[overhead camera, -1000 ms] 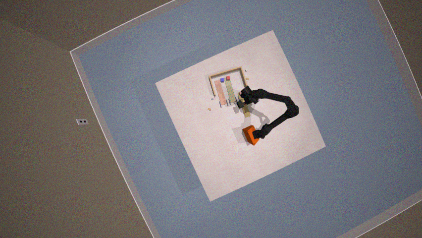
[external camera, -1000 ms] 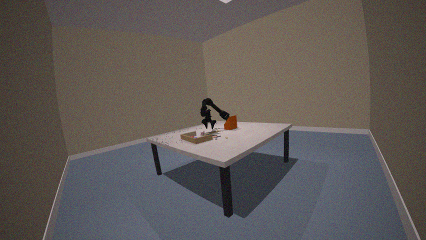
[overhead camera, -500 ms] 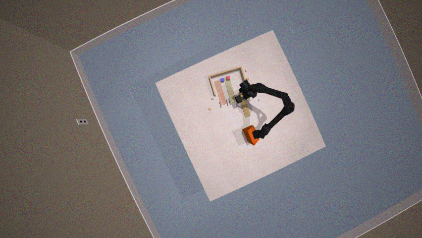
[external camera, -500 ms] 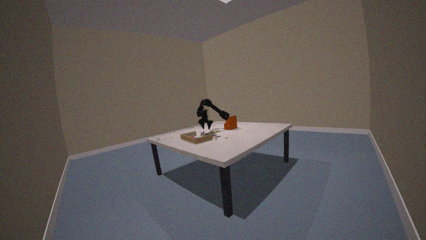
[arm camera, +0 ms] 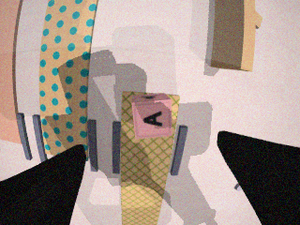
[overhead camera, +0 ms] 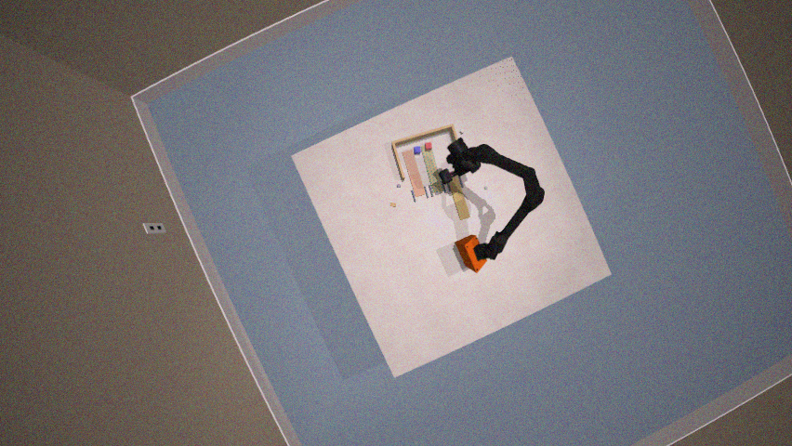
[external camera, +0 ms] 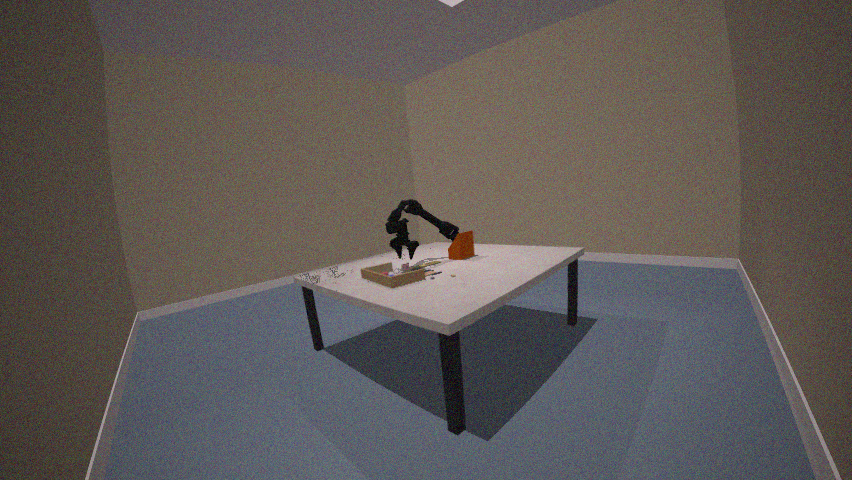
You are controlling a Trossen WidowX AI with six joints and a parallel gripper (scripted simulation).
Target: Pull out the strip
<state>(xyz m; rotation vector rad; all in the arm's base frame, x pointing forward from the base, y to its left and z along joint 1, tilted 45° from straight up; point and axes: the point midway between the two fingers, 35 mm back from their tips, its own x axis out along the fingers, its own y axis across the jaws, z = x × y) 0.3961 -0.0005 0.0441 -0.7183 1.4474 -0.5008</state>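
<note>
Right now the pink-and-white cube is 4 cm below my gripper tip and 1 cm ahead of it.
</note>
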